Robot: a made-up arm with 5 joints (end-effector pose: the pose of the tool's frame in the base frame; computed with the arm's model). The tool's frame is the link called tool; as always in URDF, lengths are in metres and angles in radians. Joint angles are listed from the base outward.
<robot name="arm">
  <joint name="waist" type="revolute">
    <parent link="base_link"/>
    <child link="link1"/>
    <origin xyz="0.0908 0 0.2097"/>
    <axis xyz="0 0 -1"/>
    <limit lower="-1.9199" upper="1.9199"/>
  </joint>
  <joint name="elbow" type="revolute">
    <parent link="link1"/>
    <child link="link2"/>
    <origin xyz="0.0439 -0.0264 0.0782"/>
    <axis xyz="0 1 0"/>
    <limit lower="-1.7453" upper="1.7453"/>
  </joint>
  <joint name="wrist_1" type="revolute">
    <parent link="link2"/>
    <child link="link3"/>
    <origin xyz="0.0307 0 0.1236"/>
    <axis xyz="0 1 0"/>
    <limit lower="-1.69" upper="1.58"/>
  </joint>
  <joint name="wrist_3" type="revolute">
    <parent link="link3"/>
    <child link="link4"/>
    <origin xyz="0.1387 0 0.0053"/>
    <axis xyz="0 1 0"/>
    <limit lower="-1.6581" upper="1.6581"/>
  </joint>
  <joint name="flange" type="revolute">
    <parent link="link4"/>
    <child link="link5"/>
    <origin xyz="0.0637 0.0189 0"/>
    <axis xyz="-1 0 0"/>
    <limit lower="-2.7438" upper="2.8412"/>
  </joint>
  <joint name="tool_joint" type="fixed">
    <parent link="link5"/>
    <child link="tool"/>
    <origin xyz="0 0 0" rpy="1.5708 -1.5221 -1.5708"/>
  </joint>
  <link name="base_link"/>
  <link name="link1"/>
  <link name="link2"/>
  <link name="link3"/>
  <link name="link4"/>
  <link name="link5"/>
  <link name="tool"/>
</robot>
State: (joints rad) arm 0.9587 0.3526 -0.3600 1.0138 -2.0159
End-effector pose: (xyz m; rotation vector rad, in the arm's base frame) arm 0.2502 -0.2401 0.3458 0.4436 -0.7187 -2.9078
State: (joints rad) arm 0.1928 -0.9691 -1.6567 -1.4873 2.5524
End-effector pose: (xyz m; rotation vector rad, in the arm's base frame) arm -0.1068 0.0309 0.3944 0.7333 0.1659 2.2265
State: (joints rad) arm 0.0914 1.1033 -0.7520 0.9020 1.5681
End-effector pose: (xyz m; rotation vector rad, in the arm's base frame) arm 0.4088 -0.0367 0.2129 -0.2495 -0.2397 1.4151
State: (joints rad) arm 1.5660 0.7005 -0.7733 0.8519 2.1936
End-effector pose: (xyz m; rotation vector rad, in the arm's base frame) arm 0.0849 -0.3303 0.3332 -0.7701 0.2253 0.5480
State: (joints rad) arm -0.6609 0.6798 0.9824 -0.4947 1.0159
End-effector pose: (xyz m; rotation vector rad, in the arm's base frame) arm 0.2242 0.0942 0.1675 -0.0688 -0.4457 1.6038
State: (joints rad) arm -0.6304 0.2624 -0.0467 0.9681 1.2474
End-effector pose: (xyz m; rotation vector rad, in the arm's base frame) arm 0.3103 0.1509 0.3158 -0.1250 -0.4281 1.8034
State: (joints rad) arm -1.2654 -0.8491 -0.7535 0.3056 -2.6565
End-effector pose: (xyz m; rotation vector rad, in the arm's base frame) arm 0.0916 -0.0224 0.5924 2.6764 1.1776 -0.2656
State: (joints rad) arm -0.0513 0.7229 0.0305 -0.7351 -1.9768
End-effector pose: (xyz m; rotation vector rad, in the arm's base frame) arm 0.4079 0.0088 0.2681 1.5319 -0.9025 -1.5110
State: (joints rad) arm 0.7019 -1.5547 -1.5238 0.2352 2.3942
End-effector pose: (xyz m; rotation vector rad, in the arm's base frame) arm -0.1270 0.1743 0.3428 2.0282 0.0956 1.0985
